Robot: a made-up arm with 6 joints. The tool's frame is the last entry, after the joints. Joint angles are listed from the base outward. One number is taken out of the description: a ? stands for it. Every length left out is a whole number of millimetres.
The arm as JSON. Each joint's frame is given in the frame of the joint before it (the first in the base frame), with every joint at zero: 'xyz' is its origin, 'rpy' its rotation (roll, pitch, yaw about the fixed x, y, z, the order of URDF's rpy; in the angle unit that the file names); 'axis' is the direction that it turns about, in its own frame. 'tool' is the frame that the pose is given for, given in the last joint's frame.
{
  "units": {
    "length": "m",
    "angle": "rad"
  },
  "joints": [
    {
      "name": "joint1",
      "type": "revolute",
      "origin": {
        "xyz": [
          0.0,
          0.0,
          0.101
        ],
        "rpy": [
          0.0,
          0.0,
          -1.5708
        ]
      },
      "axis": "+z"
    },
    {
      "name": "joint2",
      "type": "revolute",
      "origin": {
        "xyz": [
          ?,
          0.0,
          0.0
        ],
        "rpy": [
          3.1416,
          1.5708,
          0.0
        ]
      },
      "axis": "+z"
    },
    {
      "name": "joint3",
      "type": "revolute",
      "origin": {
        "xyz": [
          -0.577,
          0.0,
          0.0
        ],
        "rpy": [
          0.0,
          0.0,
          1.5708
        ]
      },
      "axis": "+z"
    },
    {
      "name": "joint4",
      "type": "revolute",
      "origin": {
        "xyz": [
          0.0,
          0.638,
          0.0
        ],
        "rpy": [
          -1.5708,
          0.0,
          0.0
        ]
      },
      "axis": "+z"
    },
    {
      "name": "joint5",
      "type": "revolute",
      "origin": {
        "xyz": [
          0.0,
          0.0,
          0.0
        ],
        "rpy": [
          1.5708,
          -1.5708,
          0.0
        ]
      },
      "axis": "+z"
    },
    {
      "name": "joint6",
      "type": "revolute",
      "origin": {
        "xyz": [
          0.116,
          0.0,
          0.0
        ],
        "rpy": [
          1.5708,
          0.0,
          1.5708
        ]
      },
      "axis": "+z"
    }
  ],
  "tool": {
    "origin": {
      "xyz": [
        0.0,
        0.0,
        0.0
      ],
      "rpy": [
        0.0,
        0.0,
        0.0
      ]
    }
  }
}
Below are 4 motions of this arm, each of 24 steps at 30 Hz.
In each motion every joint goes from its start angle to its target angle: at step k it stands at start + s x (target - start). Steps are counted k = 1, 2, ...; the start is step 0. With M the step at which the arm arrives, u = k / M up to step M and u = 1 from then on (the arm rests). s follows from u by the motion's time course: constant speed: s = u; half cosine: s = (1 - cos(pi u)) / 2; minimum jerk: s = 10 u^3 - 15 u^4 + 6 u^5.
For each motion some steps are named. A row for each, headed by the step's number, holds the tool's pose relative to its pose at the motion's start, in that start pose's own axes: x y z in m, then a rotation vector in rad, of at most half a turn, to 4 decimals.
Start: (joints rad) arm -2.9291 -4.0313 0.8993 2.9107 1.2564 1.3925
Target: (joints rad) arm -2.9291 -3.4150 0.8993 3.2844 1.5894 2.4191
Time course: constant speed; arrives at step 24
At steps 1, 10, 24:
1: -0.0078 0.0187 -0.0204 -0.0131 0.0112 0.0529
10: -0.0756 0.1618 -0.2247 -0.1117 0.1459 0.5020
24: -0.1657 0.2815 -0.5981 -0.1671 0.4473 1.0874

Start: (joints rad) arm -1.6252 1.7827 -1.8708 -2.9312 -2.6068 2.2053
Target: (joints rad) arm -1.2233 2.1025 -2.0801 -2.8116 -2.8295 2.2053
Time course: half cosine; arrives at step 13
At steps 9, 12, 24:
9: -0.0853 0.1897 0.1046 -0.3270 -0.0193 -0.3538
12: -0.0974 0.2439 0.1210 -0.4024 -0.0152 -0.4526
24: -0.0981 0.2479 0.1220 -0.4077 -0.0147 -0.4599

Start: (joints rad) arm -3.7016 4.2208 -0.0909 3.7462 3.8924 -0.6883
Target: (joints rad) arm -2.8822 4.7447 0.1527 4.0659 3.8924 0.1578
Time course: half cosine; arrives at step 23
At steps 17, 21, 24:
17: -0.7662 0.4585 0.2499 0.7181 0.2462 1.2534
21: -0.9067 0.4660 0.3259 0.8831 0.2928 1.4215
24: -0.9247 0.4655 0.3366 0.9062 0.2990 1.4423

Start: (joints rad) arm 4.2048 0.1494 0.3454 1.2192 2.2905 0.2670
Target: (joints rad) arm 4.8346 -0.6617 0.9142 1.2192 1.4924 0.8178
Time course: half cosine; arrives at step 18
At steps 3, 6, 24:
3: 0.0164 0.0423 0.0077 -0.0254 -0.0348 -0.0039
6: 0.0771 0.1476 0.0218 -0.1143 -0.1227 -0.0105
24: 0.4769 0.3466 -0.0290 -0.7231 -0.2959 0.0451

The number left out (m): -0.026
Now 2 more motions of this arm.
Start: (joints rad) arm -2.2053 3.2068 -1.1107 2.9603 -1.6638 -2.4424
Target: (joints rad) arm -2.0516 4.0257 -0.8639 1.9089 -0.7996 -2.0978
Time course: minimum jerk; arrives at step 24
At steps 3, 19, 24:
3: 0.0056 -0.0026 0.0144 0.0158 -0.0100 0.0018
19: 0.4713 -0.4254 0.6064 0.5147 -0.5055 -0.6587
24: 0.5119 -0.4714 0.6273 0.5094 -0.5066 -0.7451

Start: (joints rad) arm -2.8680 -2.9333 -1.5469 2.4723 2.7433 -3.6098
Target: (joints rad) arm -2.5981 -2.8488 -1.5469 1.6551 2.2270 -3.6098
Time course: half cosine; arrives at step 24
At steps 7, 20, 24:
7: -0.0045 0.0330 0.0131 -0.0626 0.0556 0.1766
20: -0.0648 0.1528 0.0617 -0.4257 0.0940 0.7802
24: -0.0736 0.1619 0.0657 -0.4674 0.0828 0.8270

